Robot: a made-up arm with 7 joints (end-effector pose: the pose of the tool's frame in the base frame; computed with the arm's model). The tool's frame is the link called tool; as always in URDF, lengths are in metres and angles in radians. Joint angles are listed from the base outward.
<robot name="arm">
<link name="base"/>
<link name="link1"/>
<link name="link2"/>
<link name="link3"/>
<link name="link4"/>
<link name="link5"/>
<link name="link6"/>
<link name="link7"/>
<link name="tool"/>
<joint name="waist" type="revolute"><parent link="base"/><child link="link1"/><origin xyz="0.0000 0.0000 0.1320" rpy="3.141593 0.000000 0.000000"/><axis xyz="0 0 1"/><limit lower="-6.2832" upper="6.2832"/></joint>
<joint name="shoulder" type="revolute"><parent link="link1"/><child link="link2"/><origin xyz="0.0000 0.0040 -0.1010" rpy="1.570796 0.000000 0.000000"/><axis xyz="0 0 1"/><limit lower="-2.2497" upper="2.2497"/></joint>
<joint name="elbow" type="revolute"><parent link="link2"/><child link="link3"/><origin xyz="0.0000 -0.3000 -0.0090" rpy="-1.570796 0.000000 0.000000"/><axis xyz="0 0 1"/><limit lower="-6.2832" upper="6.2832"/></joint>
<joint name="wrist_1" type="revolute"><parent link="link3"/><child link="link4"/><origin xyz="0.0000 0.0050 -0.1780" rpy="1.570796 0.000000 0.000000"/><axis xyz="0 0 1"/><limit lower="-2.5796" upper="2.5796"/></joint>
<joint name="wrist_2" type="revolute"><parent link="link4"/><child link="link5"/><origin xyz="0.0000 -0.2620 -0.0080" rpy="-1.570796 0.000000 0.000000"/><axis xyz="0 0 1"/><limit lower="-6.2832" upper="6.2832"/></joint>
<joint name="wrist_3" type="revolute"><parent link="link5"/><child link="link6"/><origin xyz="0.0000 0.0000 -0.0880" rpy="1.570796 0.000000 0.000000"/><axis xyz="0 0 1"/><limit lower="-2.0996" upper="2.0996"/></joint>
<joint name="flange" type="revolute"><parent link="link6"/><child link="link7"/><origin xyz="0.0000 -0.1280 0.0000" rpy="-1.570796 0.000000 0.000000"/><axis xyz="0 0 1"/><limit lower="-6.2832" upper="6.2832"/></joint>
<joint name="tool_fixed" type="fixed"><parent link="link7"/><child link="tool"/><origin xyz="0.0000 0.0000 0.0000" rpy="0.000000 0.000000 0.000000"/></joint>
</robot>
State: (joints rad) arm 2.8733 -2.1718 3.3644 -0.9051 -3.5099 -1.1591 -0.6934
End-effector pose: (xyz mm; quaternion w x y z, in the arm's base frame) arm 748.5 305.6 -32.0 0.9283 0.2588 -0.2390 -0.1188
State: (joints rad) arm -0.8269 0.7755 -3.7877 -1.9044 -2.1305 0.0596 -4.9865
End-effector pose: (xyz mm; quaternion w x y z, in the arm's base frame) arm 128.8 528.7 211.0 0.9335 0.3158 0.0394 0.1653
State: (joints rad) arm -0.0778 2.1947 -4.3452 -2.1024 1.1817 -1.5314 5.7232
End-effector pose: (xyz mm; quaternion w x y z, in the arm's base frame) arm 74.7 218.3 -78.5 0.5537 0.1132 0.5112 0.6475
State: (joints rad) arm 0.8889 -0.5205 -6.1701 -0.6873 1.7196 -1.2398 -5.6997
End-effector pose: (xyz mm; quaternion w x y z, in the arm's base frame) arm -276.4 530.0 810.3 0.1254 -0.3899 -0.7054 0.5785
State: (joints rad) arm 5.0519 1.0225 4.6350 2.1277 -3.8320 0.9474 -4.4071
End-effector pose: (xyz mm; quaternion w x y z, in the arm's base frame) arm -272.6 413.7 359.8 0.1630 0.5019 -0.3369 0.7798
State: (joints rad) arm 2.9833 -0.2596 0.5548 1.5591 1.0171 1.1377 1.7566
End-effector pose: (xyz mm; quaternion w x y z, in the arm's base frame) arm -215.6 290.7 713.6 0.6433 0.4585 -0.2360 0.5659
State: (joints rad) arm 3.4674 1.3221 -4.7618 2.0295 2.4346 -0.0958 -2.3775
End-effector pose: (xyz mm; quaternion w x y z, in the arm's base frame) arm -101.1 495.1 281.2 0.6948 0.5857 -0.2099 -0.3608
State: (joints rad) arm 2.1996 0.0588 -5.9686 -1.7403 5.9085 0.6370 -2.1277
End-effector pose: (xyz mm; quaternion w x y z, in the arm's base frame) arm 352.5 241.7 729.0 0.2373 0.8486 -0.0856 -0.4650
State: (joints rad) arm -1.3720 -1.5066 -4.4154 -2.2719 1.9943 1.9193 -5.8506
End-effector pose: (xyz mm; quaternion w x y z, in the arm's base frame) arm -260.5 -198.3 190.5 0.9560 0.0152 -0.1186 -0.2681
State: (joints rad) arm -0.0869 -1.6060 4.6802 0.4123 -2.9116 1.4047 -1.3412
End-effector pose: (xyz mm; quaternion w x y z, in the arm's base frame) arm -864.9 -52.7 185.6 0.4737 -0.5680 -0.2622 -0.6199
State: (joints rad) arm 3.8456 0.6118 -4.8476 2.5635 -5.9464 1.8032 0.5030
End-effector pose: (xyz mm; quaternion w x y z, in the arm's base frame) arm 25.7 104.5 376.9 0.4027 -0.4780 -0.5207 -0.5815
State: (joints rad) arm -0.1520 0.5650 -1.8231 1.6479 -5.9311 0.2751 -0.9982
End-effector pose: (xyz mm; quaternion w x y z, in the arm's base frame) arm 71.1 463.8 628.2 0.3141 -0.0271 0.6318 -0.7081
